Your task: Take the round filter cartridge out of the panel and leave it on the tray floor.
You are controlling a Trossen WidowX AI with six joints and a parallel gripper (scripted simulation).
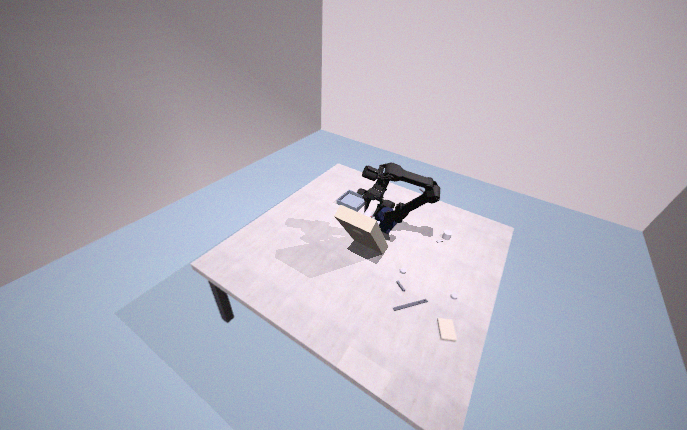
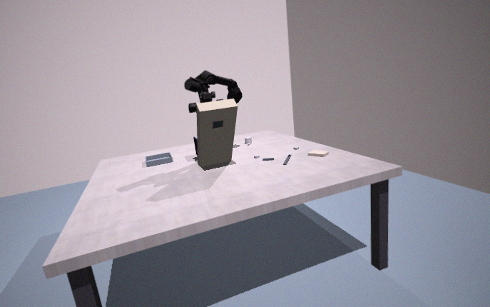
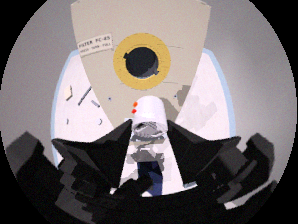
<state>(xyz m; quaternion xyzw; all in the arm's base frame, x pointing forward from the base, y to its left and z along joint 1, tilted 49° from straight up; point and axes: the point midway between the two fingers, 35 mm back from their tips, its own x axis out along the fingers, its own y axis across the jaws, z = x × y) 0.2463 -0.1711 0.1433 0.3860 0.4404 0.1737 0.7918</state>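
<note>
My gripper tip is 34 cm past the blue-grey tray, 28 cm to the left of it and 24 cm above it. Round my gripper tip: round cartridge: right at my gripper tip; beige service panel: 6 cm below, 4 cm ahead, 1 cm to the left.
</note>
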